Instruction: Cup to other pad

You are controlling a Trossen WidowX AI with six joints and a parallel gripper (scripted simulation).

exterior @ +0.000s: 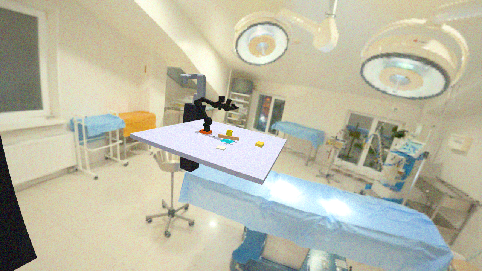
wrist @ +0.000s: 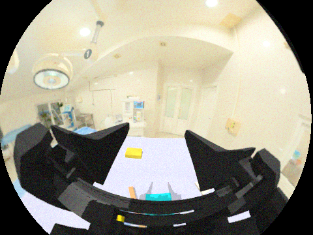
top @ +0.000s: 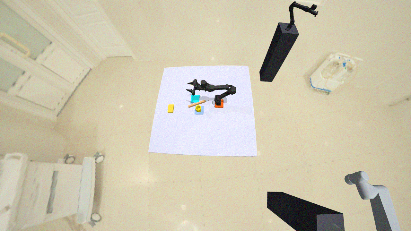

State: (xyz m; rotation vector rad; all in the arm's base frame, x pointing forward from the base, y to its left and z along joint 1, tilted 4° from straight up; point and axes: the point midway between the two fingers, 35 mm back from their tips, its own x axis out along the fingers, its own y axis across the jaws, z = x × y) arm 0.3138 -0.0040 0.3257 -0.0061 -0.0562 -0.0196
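Now: the yellow cup 320 mm below my gripper tip, 120 mm to the left of it and 110 mm behind it. Also, from my gripper tip: teal pad (360 mm below, 40 mm to the right, 30 mm behind); then light blue pad (360 mm below, 120 mm to the left, 110 mm behind); then wooden bar (350 mm below, 70 mm behind, 40 mm to the left).
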